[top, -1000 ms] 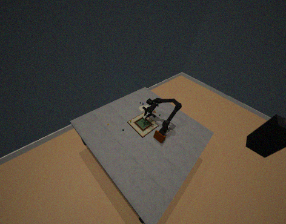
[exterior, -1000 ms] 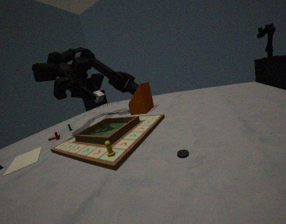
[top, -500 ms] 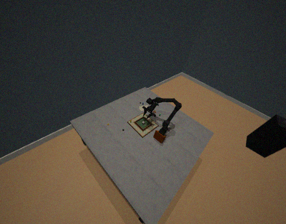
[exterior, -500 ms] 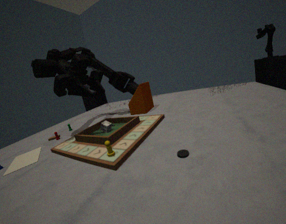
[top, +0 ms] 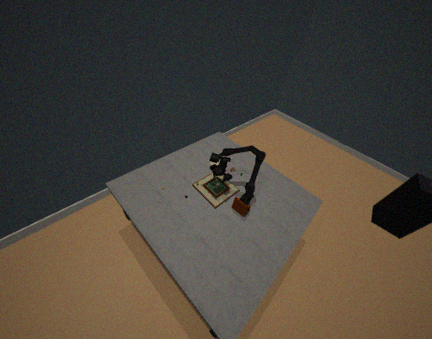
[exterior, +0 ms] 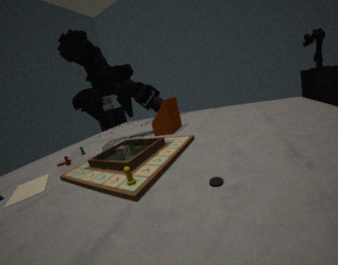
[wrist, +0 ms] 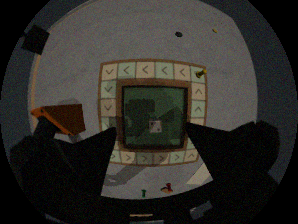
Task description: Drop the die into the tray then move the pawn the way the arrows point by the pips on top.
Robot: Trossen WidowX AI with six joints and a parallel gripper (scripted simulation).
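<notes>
The yellow pawn is 140 mm ahead of my gripper tip, 90 mm to the left of it and 80 mm below it. Round my gripper tip: red pawn (40 mm ahead, 270 mm to the right, 90 mm below); green tray floor (10 mm ahead, 100 mm below); die (10 mm ahead, 20 mm to the right, 80 mm below).
</notes>
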